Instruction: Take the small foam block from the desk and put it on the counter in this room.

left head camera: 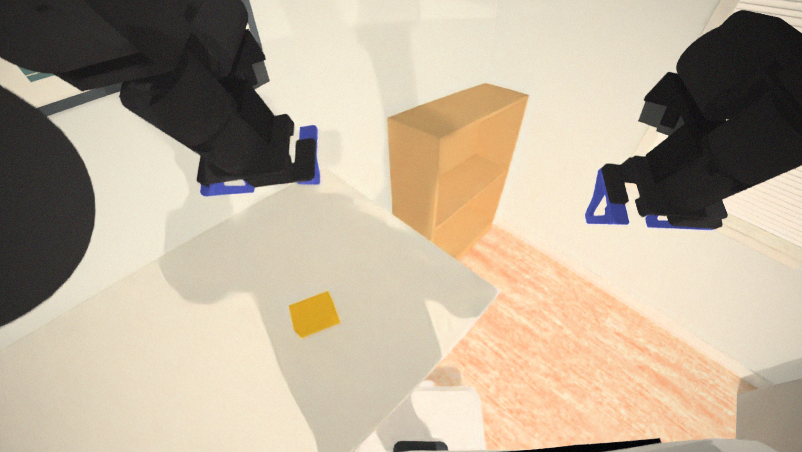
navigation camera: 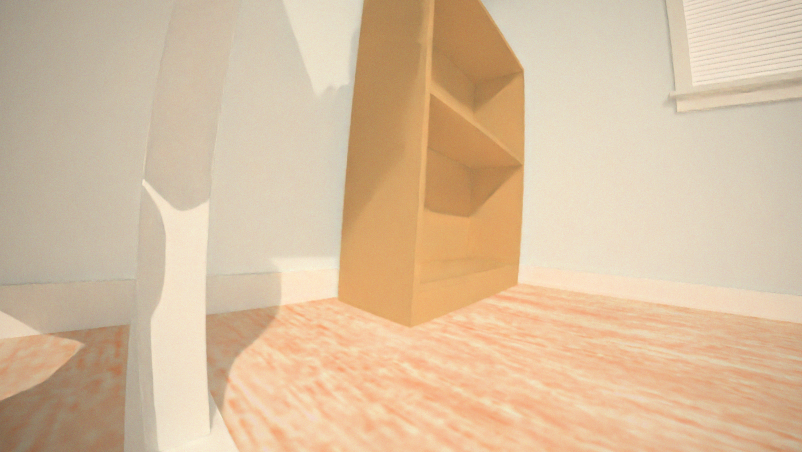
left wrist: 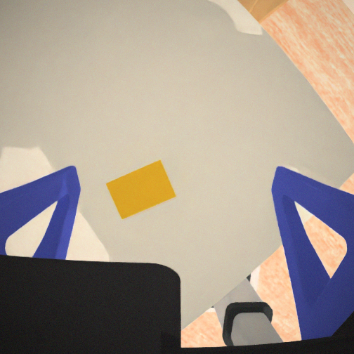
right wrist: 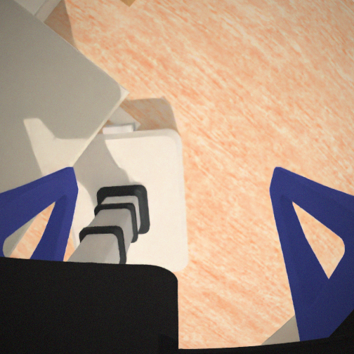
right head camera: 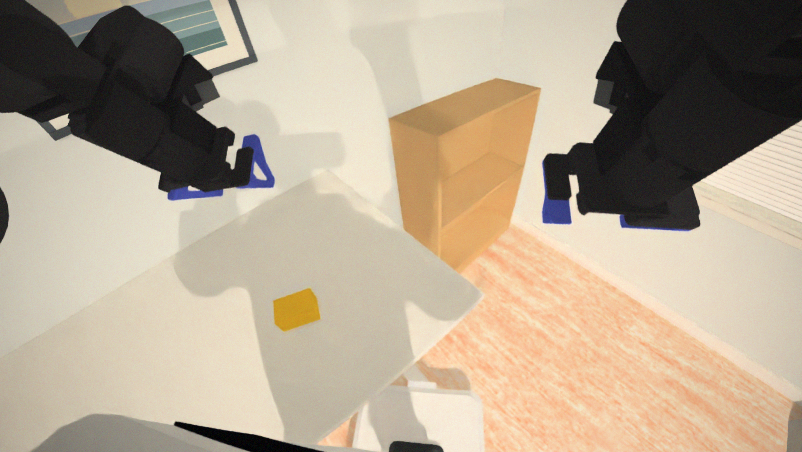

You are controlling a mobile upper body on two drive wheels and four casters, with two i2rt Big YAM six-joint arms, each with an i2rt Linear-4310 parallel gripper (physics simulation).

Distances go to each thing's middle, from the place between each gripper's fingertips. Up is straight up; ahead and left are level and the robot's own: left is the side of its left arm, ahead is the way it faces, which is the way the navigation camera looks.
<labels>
Now: right hand 490 mm to the right of the yellow foam block [left head camera: 316, 313] and 290 mm above it.
My left hand is 310 mm above the yellow foam block, 40 mm past it and 30 mm to the right of it.
</labels>
